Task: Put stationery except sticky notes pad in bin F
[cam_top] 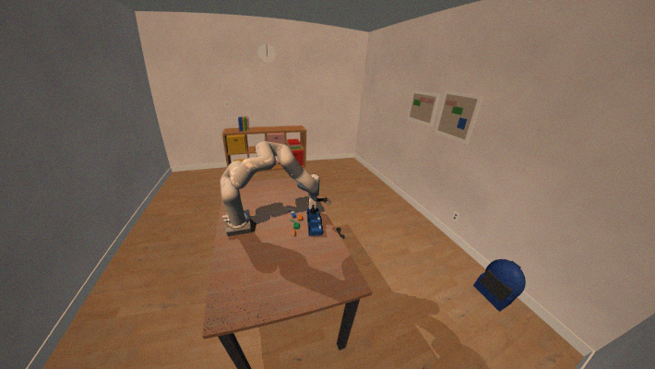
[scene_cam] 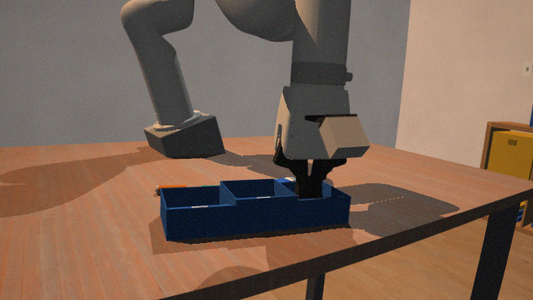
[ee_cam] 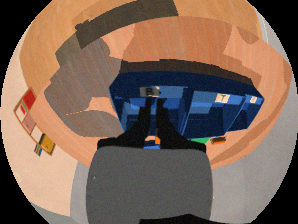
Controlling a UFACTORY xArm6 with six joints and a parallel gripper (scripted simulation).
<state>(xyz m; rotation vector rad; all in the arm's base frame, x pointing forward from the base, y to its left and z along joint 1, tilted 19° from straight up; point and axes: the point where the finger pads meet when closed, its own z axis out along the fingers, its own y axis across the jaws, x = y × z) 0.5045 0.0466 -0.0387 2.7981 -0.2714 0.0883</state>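
Right now my hand is 130 mm past the blue-and-white piece, 40 mm to the right of it and 30 mm above it. The rest, counted from my hand: orange block: 90 mm behind, 30 mm below, 20 mm to the right; thin green stick: 140 mm behind, 30 mm to the right, 30 mm below; three joined blue bins: 80 mm to the right, 10 mm below, 10 mm behind.
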